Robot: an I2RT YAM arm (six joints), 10 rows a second.
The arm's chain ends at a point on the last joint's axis. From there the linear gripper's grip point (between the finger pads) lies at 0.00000 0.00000 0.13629 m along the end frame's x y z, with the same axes.
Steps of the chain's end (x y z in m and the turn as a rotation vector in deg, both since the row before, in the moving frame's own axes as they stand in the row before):
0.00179, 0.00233, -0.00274, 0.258, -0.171, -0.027
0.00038, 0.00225, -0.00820, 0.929, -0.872, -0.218
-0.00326, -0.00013, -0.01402, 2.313, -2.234, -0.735
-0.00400, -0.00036, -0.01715, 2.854, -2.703, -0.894
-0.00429, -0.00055, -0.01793, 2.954, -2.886, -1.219
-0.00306, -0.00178, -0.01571, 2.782, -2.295, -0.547
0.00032, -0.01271, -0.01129, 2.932, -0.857, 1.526
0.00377, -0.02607, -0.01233, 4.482, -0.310, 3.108
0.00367, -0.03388, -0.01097, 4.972, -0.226, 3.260
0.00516, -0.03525, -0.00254, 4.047, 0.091, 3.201
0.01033, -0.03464, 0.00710, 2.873, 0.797, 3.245
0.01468, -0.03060, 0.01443, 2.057, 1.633, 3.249
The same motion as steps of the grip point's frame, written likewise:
0.00138, 0.00172, -0.00274, 0.258, -0.171, -0.027
-0.00170, 0.00004, -0.00823, 0.929, -0.872, -0.218
-0.00861, -0.00559, -0.01423, 2.313, -2.234, -0.735
-0.01048, -0.00709, -0.01747, 2.854, -2.703, -0.894
-0.01122, -0.00750, -0.01828, 2.954, -2.886, -1.219
-0.00855, -0.00837, -0.01598, 2.782, -2.295, -0.547
-0.00162, -0.01971, -0.01148, 2.932, -0.857, 1.526
0.00332, -0.03674, -0.01275, 4.482, -0.310, 3.108
0.00347, -0.04570, -0.01148, 4.972, -0.226, 3.260
0.00564, -0.04486, -0.00288, 4.047, 0.091, 3.201
0.01242, -0.04141, 0.00692, 2.873, 0.797, 3.245
0.01870, -0.03538, 0.01429, 2.057, 1.633, 3.249

